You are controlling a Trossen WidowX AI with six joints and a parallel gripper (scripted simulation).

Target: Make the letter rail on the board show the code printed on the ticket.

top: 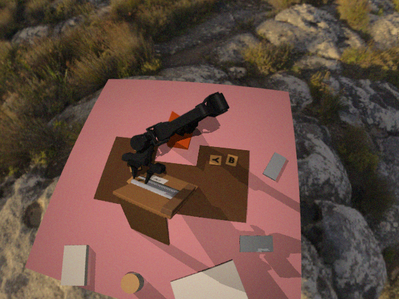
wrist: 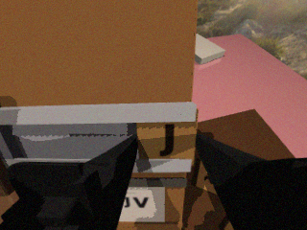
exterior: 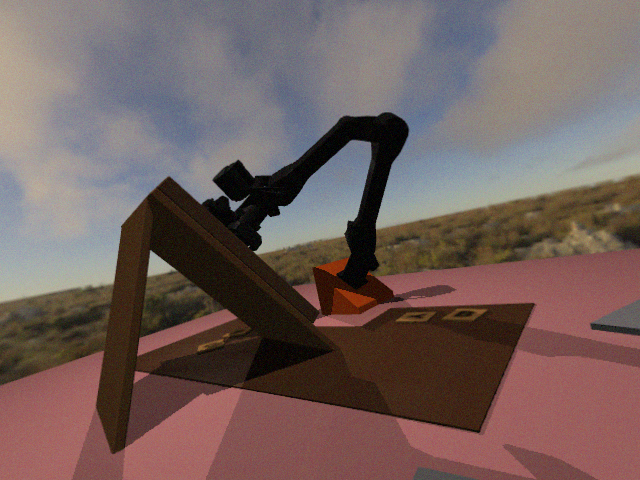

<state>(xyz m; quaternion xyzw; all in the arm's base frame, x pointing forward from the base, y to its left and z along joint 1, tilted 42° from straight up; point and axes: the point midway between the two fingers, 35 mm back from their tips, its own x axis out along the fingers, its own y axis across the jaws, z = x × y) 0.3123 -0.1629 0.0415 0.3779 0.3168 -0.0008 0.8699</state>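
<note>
The white ticket lies 80 mm below my gripper tip, 50 mm to the left of it and 40 mm behind it. Also, from my gripper tip: brown mat (160 mm below, 140 mm behind, 100 mm to the left); white block (410 mm ahead, 280 mm to the right, 150 mm below).
</note>
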